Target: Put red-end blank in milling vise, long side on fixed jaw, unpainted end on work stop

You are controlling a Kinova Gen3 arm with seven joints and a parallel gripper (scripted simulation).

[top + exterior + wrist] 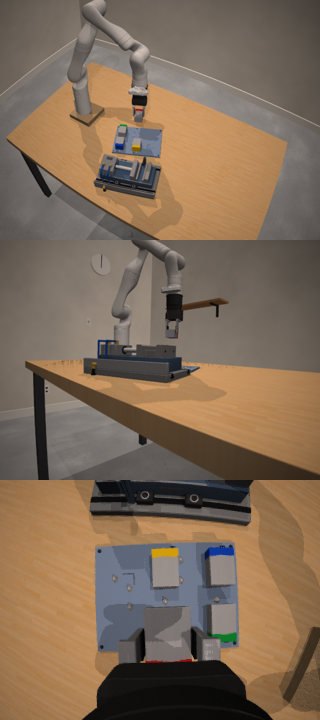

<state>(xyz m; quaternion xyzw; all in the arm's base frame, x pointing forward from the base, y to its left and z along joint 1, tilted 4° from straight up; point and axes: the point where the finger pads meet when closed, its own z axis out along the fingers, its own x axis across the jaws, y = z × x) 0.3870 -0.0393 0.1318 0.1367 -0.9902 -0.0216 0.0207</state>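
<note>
Now: the red-ended blank 2 cm below my hand. The rest, counted from my hand: green-ended blank (9 cm behind, 2 cm to the right, 15 cm below); yellow-ended blank (2 cm ahead, 9 cm to the right, 15 cm below); blue-ended blank (6 cm behind, 11 cm to the right, 15 cm below).
</note>
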